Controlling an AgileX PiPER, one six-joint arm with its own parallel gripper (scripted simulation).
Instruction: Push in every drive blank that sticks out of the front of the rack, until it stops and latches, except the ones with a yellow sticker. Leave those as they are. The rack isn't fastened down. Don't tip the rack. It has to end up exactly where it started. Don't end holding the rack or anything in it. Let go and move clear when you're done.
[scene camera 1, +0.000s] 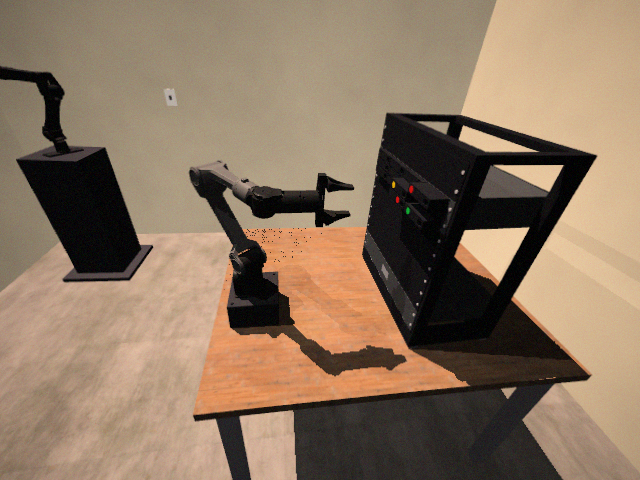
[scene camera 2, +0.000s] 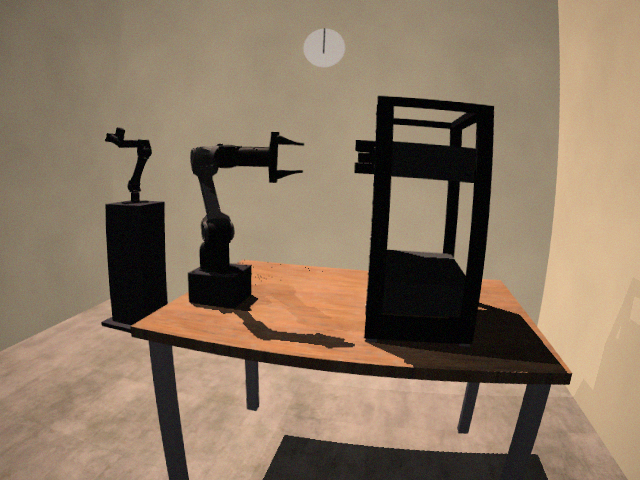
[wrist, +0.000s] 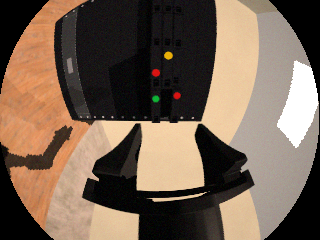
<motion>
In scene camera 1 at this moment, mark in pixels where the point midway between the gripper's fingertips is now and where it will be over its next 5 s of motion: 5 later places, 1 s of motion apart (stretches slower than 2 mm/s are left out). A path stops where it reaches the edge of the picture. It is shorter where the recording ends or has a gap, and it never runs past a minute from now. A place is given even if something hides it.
My gripper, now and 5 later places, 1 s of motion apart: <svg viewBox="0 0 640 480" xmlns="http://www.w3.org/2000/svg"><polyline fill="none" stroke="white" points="351,200 374,193 387,192 391,195 372,198 395,197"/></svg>
</motion>
